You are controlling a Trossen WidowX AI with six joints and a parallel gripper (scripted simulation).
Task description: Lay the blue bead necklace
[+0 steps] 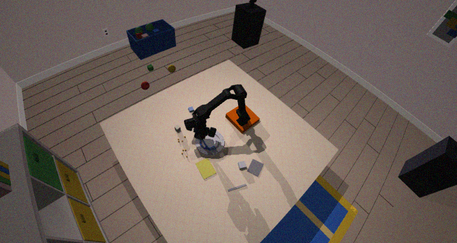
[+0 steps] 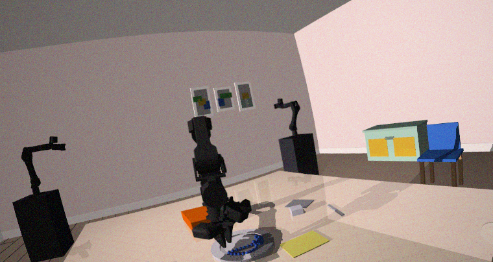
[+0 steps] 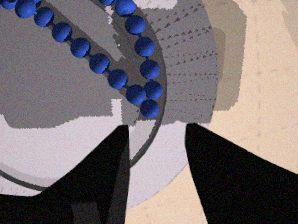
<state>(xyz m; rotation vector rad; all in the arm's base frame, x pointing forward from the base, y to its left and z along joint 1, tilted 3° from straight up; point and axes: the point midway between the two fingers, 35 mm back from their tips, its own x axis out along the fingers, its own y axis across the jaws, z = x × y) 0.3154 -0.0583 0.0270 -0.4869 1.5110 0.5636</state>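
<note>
The round bead board is 5 cm to the left of my gripper tip, 3 cm below it and 3 cm behind it. Round my gripper tip: yellow sheet: 20 cm to the left, 10 cm ahead, 4 cm below; then pale cube: 16 cm to the right, 10 cm ahead, 2 cm below; then blue cube: 26 cm to the right, 7 cm behind, 3 cm below.
</note>
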